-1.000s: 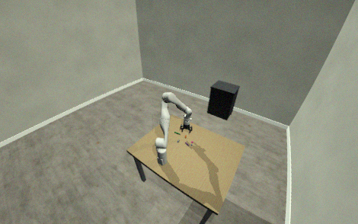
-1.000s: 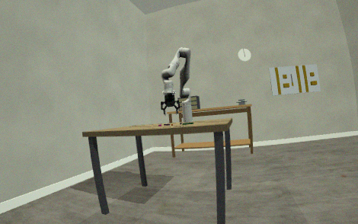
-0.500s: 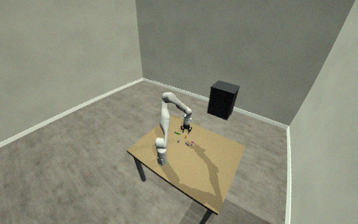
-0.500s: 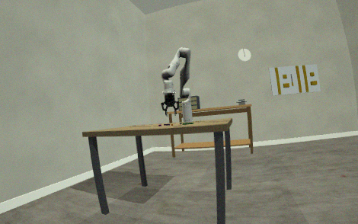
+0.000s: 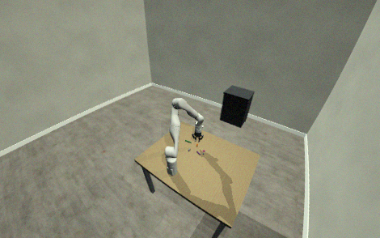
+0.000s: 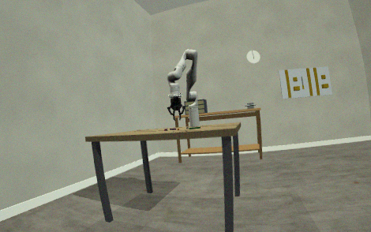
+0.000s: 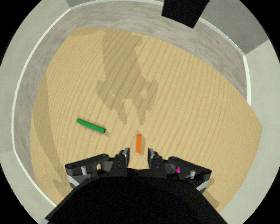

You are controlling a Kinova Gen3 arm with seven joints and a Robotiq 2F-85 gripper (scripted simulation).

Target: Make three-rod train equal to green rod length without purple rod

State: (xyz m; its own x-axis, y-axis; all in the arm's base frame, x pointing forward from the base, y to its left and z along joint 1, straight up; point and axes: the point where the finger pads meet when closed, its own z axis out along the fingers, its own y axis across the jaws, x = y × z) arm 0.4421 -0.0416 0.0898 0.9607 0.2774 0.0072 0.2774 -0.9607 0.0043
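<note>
My gripper is now 80 mm above the orange rod. Also, from my hand: green rod: 120 mm to the left, 80 mm below; grey rod: 100 mm behind, 40 mm to the left, 80 mm below; magenta rod: 40 mm behind, 110 mm to the right, 80 mm below.
</note>
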